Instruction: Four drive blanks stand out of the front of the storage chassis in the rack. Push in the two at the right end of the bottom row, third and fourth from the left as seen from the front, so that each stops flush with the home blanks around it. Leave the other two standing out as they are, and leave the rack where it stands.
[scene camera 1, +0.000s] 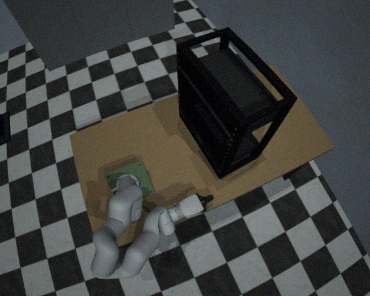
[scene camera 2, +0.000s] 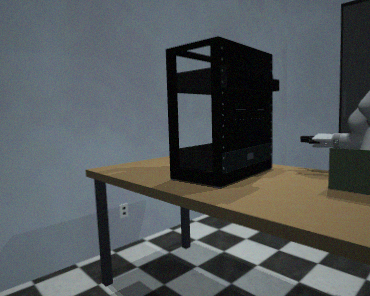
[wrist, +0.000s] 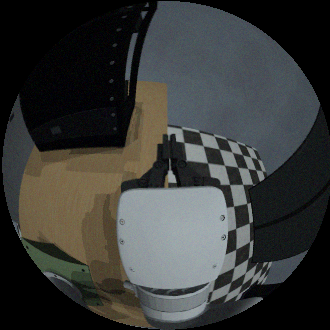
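Where they show: gripper, between the fingertips: (scene camera 1: 212, 196) (scene camera 2: 301, 138) (wrist: 168, 140); arm's base, origin of its link: (scene camera 1: 127, 183) (scene camera 2: 369, 166).
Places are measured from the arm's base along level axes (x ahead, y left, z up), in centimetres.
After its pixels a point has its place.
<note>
The black rack (scene camera 1: 261, 64) @(x 75.3, y 6.1, z 52.4 cm) (scene camera 2: 216, 110) @(x 48.2, y 33.2, z 23.3 cm) (wrist: 113, 81) @(x 49.5, y -15.9, z 12.2 cm) stands upright on the table, its front toward the arm's side. In the scene camera 2 view, a dark panel with a small grey patch (scene camera 2: 250, 156) @(x 48.0, y 7.9, z 1.2 cm) crosses the bottom of its front. The front is very dark; the storage chassis and its four standing-out drive blanks cannot be made out, nor how far any blank stands out. My gripper (scene camera 1: 211, 198) @(x 38.0, y -27.4, z 7.1 cm) (scene camera 2: 301, 139) @(x 38.0, y -27.4, z 7.1 cm) (wrist: 168, 140) @(x 38.0, y -27.4, z 7.1 cm) is shut and empty, its two fingers together. It is apart from the rack, in front of it and off toward the table's near long edge in the scene camera 1 view.
The wooden table (scene camera 1: 155, 117) @(x 31.7, y 39.4, z -9.2 cm) (scene camera 2: 295, 197) @(x 17.9, y 26.0, z -9.2 cm) (wrist: 65, 185) @(x 34.5, y 0.9, z -9.2 cm) carries the rack and the arm's green base plate (scene camera 1: 145, 175) @(x 11.1, y 0.2, z 0.6 cm) (wrist: 47, 257). A small dark block (scene camera 2: 276, 85) @(x 44.1, y -10.6, z 35.3 cm) juts from the rack's far side in the scene camera 2 view. A large dark panel (wrist: 290, 200) is at the wrist view's right.
</note>
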